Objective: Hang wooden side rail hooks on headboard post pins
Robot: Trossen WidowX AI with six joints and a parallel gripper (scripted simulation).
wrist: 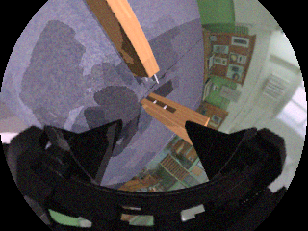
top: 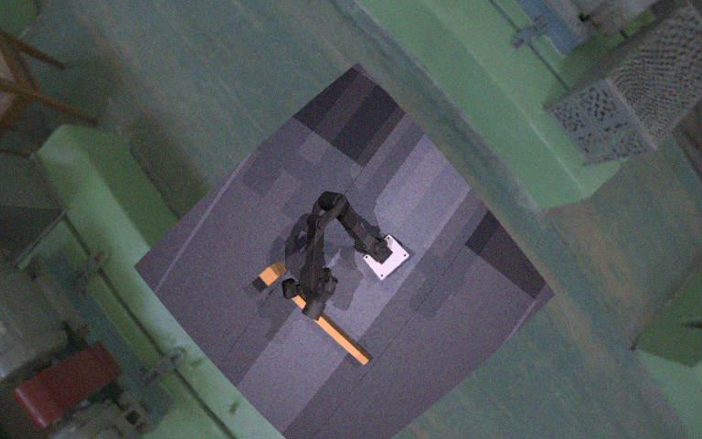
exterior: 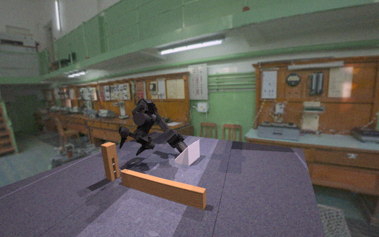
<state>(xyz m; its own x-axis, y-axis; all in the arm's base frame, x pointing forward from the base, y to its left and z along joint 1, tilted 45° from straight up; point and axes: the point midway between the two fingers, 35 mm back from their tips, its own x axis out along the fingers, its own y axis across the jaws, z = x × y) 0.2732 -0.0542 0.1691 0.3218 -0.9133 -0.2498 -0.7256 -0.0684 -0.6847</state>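
Now: the wooden headboard post 70 mm to the right of my gripper tip, 50 mm ahead of it and 40 mm below it.
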